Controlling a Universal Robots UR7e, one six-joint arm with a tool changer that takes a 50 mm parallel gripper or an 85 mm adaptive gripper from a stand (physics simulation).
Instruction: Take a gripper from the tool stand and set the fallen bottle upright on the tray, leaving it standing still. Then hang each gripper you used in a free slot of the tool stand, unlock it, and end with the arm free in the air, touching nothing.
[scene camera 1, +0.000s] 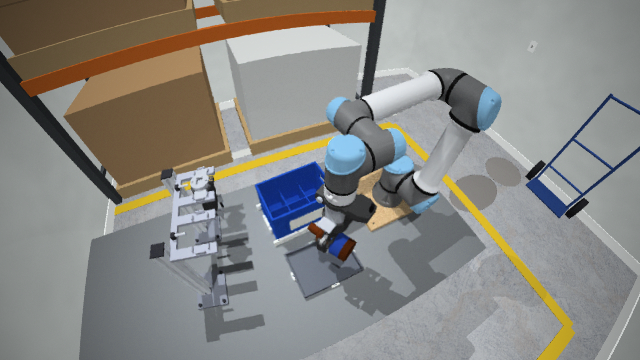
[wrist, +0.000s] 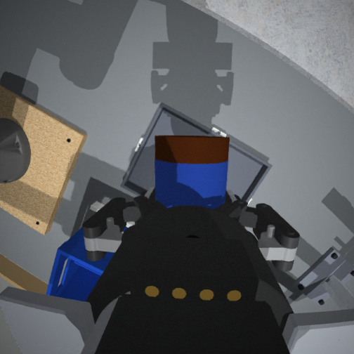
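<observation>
The bottle, blue with a brown base and a brown neck end, is lying roughly on its side in the air. My gripper, the black adaptive one, is shut on its middle and holds it above the tray. Its fingertips are mostly hidden in the wrist view. The grey tray lies on the mat below, apart from the bottle. The tool stand stands at the left in the scene view, with another gripper hanging at its far end; part of the stand shows at the wrist view's lower right.
A blue divided bin stands beside the tray, towards the shelf. The arm's wooden base board is to the right in the scene view. A pallet rack with large boxes stands behind. A blue hand truck stands at the far right.
</observation>
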